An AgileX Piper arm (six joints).
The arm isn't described. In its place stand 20 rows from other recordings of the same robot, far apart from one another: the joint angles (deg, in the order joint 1, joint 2, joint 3, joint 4, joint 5, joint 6), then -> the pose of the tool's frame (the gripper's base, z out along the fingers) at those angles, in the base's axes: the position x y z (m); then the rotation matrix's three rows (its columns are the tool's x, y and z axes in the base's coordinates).
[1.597 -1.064 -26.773 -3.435 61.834 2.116] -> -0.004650, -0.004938, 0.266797; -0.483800, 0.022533, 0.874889; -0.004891, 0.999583, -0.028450; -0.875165, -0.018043, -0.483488
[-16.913 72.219 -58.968 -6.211 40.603 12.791] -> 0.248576, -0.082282, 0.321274; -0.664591, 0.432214, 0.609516; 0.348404, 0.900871, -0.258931; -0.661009, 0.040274, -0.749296
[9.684 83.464 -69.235 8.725 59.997 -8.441] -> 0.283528, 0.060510, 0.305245; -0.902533, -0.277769, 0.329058; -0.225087, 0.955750, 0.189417; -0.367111, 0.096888, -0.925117
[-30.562 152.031 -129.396 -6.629 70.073 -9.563] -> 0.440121, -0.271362, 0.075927; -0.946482, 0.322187, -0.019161; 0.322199, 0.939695, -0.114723; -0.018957, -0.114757, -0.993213
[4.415 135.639 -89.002 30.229 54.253 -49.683] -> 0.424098, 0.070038, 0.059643; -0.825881, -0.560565, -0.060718; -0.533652, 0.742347, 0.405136; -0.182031, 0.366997, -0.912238
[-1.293 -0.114 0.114 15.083 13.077 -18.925] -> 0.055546, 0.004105, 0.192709; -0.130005, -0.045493, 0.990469; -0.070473, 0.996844, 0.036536; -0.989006, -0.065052, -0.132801
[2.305 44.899 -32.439 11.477 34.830 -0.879] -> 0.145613, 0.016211, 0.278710; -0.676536, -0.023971, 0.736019; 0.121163, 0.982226, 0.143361; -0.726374, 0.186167, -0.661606
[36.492 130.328 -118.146 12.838 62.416 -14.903] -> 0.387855, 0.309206, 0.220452; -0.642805, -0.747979, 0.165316; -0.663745, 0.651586, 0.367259; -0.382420, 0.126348, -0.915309
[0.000 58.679 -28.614 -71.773 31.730 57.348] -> 0.186397, -0.045457, 0.251637; -0.656680, 0.278864, 0.700718; -0.172518, 0.848945, -0.499529; -0.734172, -0.448917, -0.509377
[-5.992 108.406 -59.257 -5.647 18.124 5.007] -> 0.361185, -0.040712, 0.139415; -0.880433, 0.112988, 0.460513; 0.086072, 0.993143, -0.079114; -0.466294, -0.030018, -0.884121
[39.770 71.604 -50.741 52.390 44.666 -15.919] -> 0.156901, 0.196517, 0.300502; -0.872690, -0.481770, 0.079433; -0.239191, 0.563634, 0.790635; -0.425675, 0.670980, -0.607113
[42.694 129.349 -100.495 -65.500 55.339 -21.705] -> 0.400382, 0.276714, 0.186262; -0.048759, -0.613215, 0.788410; -0.907840, -0.301924, -0.290978; 0.416472, -0.729938, -0.541980
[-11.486 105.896 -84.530 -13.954 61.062 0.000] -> 0.370264, -0.094834, 0.247885; -0.975781, 0.126651, 0.178357; 0.079212, 0.964587, -0.251589; -0.203905, -0.231368, -0.951258
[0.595 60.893 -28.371 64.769 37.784 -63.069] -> 0.181155, 0.052319, 0.237822; -0.688697, -0.442475, 0.574380; -0.063394, 0.825908, 0.560229; -0.722272, 0.349416, -0.596851
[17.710 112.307 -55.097 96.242 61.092 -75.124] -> 0.307161, 0.181215, 0.155454; -0.913813, -0.396243, 0.089094; -0.051994, 0.331702, 0.941950; -0.402794, 0.856134, -0.323716
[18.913 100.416 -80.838 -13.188 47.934 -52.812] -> 0.364187, 0.108489, 0.272909; -0.180075, -0.849356, 0.496153; -0.979274, 0.202339, -0.009039; -0.092713, -0.487497, -0.868188
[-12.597 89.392 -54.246 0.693 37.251 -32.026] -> 0.291420, -0.064441, 0.214855; -0.880853, -0.286758, 0.376654; -0.338135, 0.937969, -0.076670; -0.331304, -0.194895, -0.923176
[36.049 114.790 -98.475 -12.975 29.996 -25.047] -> 0.387818, 0.269639, 0.276592; -0.118869, -0.727852, 0.675353; -0.814669, 0.460329, 0.352722; -0.567613, -0.508261, -0.647677
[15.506 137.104 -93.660 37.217 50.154 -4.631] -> 0.426457, 0.162169, 0.068404; -0.997580, 0.069185, -0.006946; 0.057369, 0.875398, 0.479987; 0.039288, 0.478427, -0.877248
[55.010 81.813 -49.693 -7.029 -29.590 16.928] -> 0.180121, 0.266924, 0.316885; -0.137421, -0.841537, 0.522428; 0.130090, 0.507529, 0.851757; -0.981933, 0.185012, 0.039731
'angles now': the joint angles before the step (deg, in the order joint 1, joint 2, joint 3, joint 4, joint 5, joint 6). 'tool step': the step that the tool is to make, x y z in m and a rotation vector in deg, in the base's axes. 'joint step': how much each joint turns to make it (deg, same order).
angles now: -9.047 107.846 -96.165 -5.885 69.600 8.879
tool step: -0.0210 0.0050 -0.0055 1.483 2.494 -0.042
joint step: -0.001 -3.676 6.368 1.108 -0.006 -0.116
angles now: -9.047 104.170 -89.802 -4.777 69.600 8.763
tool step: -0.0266 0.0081 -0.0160 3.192 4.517 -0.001
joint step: -0.002 -3.700 8.499 2.578 0.134 -0.542
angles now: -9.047 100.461 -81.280 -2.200 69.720 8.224
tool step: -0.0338 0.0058 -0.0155 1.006 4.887 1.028
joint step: -0.009 -4.614 9.563 0.309 -0.002 -1.128
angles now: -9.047 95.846 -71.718 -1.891 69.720 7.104
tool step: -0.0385 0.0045 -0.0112 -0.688 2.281 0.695
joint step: 0.007 -6.234 10.244 -1.144 -1.874 -0.200
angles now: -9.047 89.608 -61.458 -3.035 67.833 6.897
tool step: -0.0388 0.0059 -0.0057 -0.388 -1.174 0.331
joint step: 0.011 -7.742 9.686 -0.297 -3.171 -0.038
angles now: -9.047 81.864 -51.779 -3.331 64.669 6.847
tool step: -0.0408 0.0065 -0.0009 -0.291 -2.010 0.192
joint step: -0.015 -9.215 8.493 0.000 -1.318 -0.137
